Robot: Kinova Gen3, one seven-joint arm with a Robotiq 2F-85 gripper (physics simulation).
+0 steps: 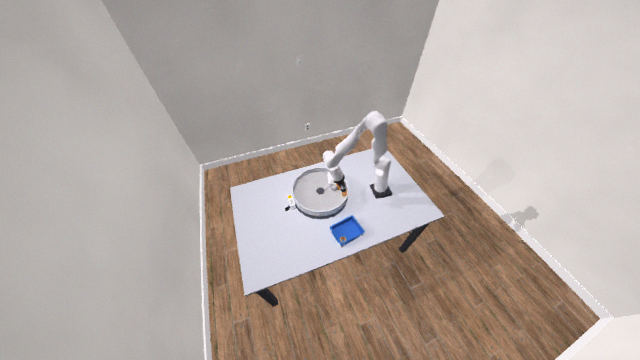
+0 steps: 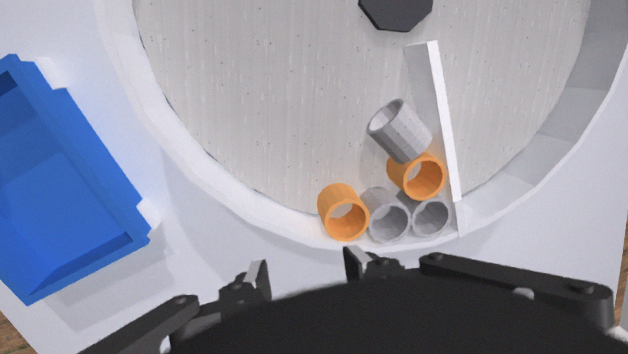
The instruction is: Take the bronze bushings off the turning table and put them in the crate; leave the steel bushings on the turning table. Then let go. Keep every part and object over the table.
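Pixels of known places: gripper, between the fingertips: (image 2: 307, 272); arm's base, origin of its link: (image 1: 380, 187).
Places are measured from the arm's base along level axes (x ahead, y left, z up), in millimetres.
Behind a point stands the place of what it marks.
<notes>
The round grey turning table (image 1: 321, 213) {x 532, y 97, z 53 mm} (image 2: 275, 100) {x 415, y 13, z 31 mm} holds two bronze bushings and three steel ones. One bronze bushing (image 2: 332, 198) {x 328, y -8, z 58 mm} lies at the rim, left of a steel bushing (image 2: 372, 198) {x 313, y -43, z 50 mm}. Another steel bushing (image 2: 431, 231) {x 270, y -86, z 65 mm} lies right of that one. The second bronze bushing (image 2: 395, 171) {x 332, y -67, z 52 mm} lies behind them by the white bar, touching the tilted-looking steel bushing (image 2: 402, 131) {x 369, y -73, z 69 mm}. The blue crate (image 1: 359, 224) {x 311, y 250, z 27 mm} (image 2: 107, 150) {x 413, y 184, z -20 mm} stands beside the turning table, with a bronze bushing (image 1: 342, 239) {x 454, y 295, z 1 mm} in its front corner. My gripper (image 1: 343, 189) {x 343, y 24, z 162 mm} (image 2: 307, 272) {x 343, y 24, z 162 mm} is partly open and empty, above the rim near the bushings.
A white bar (image 2: 442, 120) {x 370, y -104, z 74 mm} stands on the turning table beside the bushings. A dark hub (image 1: 320, 191) {x 473, y -95, z 39 mm} (image 2: 397, 12) {x 455, y -99, z 39 mm} marks its middle. A small white and yellow object (image 1: 291, 201) {x 703, y -82, z 33 mm} stands at its left outer side. The arm's black base (image 1: 381, 191) {x 19, y 45, z 15 mm} is to the right.
</notes>
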